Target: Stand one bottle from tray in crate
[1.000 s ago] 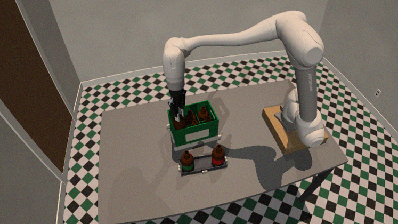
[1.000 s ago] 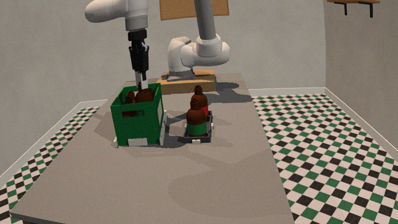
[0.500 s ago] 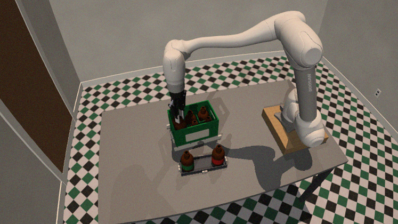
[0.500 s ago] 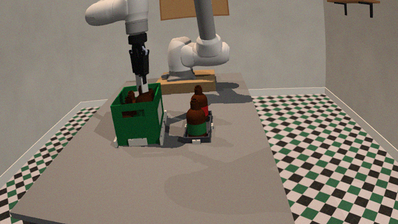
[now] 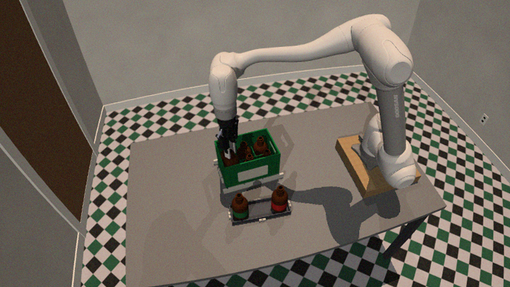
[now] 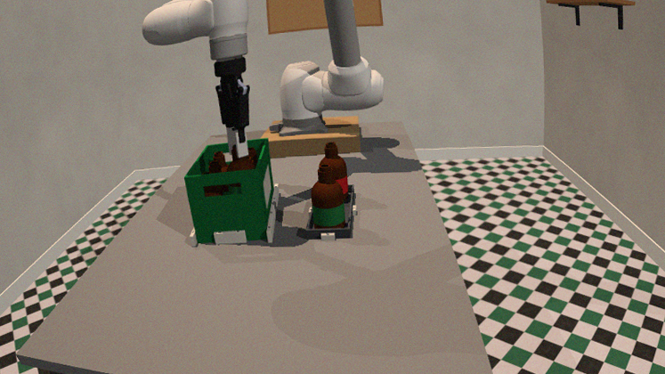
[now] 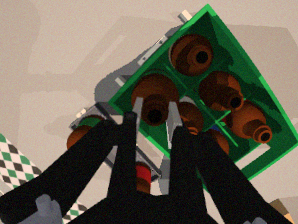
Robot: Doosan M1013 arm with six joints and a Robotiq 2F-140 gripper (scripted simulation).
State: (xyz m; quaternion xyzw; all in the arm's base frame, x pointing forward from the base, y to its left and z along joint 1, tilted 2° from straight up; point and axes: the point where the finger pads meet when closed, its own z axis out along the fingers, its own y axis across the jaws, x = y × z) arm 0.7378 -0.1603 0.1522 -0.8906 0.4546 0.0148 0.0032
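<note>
The crate lies 9 cm behind my hand, 4 cm to the right of it and 15 cm below it. The rest, counted from my hand: dark tray 6 cm behind, 21 cm to the left, 22 cm below.
</note>
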